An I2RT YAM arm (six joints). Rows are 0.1 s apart.
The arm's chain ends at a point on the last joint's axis. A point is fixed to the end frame.
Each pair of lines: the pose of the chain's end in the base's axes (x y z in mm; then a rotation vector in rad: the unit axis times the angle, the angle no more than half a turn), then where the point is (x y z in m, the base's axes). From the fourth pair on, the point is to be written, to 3 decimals.
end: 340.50 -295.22 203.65 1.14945 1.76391 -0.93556
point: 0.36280 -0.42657 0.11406
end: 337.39 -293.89 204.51 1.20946 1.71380 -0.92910
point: 0.35723 -0.42578 0.11514
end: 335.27 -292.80 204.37 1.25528 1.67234 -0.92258
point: 0.35335 -0.42509 0.11521
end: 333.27 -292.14 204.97 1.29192 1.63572 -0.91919
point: 0.350 -0.425 0.116
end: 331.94 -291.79 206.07 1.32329 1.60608 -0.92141
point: 0.346 -0.425 0.118
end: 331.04 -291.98 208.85 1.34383 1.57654 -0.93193
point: 0.343 -0.426 0.122
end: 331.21 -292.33 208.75 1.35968 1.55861 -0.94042
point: 0.341 -0.427 0.122
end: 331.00 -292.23 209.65 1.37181 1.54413 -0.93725
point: 0.341 -0.427 0.123
